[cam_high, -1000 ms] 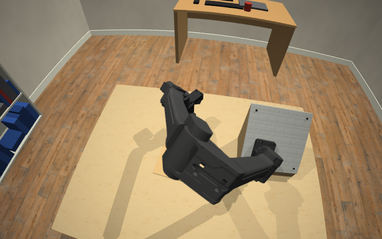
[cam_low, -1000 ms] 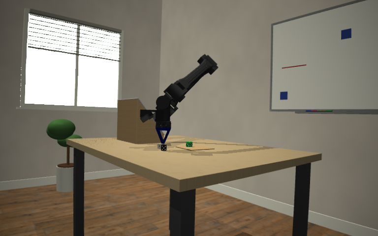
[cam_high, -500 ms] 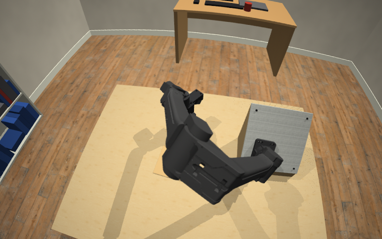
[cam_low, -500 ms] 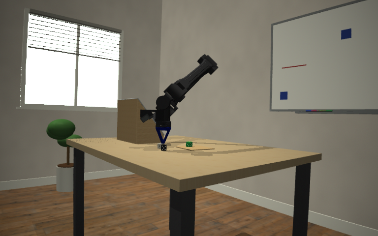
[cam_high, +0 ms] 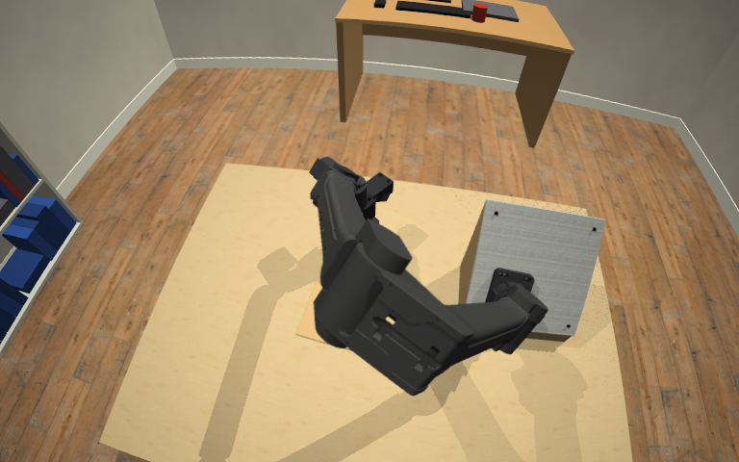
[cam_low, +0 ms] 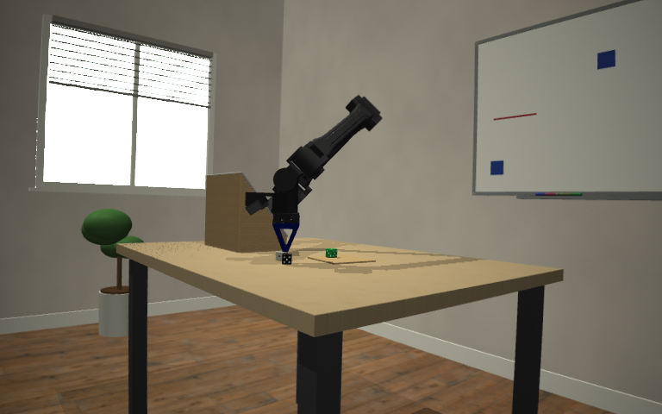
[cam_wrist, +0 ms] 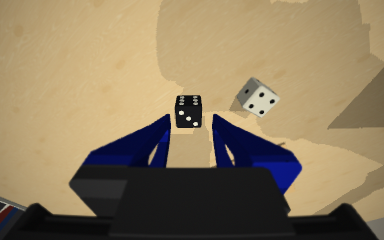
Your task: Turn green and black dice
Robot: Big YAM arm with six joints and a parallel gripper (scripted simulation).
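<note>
The black die is 30 mm below my hand. From my hand the other things lie so: tan mat 180 mm to the left, 40 mm below; white die 60 mm behind, 20 mm to the left, 30 mm below; green die 30 mm behind, 170 mm to the left, 20 mm below.
</note>
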